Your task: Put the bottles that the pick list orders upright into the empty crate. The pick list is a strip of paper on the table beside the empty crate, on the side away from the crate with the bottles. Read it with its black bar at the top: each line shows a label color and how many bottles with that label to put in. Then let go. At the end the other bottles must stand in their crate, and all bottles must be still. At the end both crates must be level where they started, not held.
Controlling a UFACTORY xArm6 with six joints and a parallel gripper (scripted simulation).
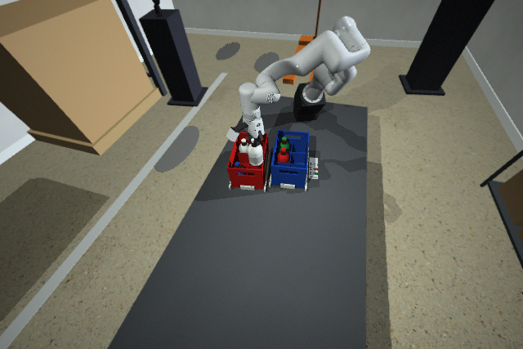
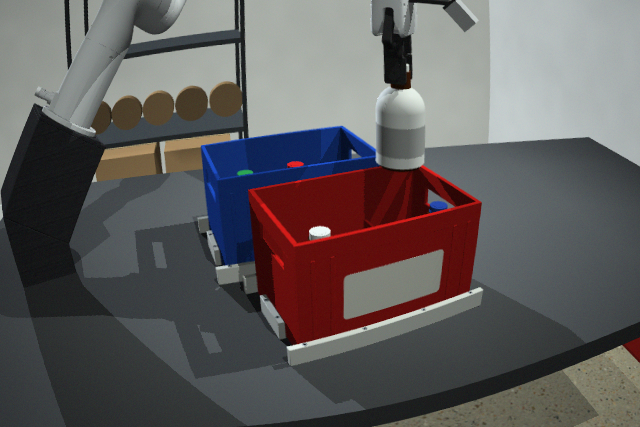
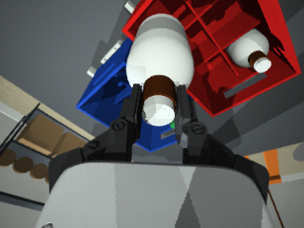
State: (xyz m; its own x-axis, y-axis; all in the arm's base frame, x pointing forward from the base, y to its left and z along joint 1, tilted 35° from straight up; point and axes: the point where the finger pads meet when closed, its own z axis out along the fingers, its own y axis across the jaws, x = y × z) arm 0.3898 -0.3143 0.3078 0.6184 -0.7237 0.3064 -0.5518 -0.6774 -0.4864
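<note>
Right now my hand is 7 cm above the white-capped bottle. The rest, counted from my hand: red-capped bottle (12 cm behind, 13 cm to the left, 25 cm below); then blue-capped bottle (1 cm ahead, 10 cm to the right, 25 cm below); then red crate (8 cm behind, 6 cm to the right, 25 cm below).
</note>
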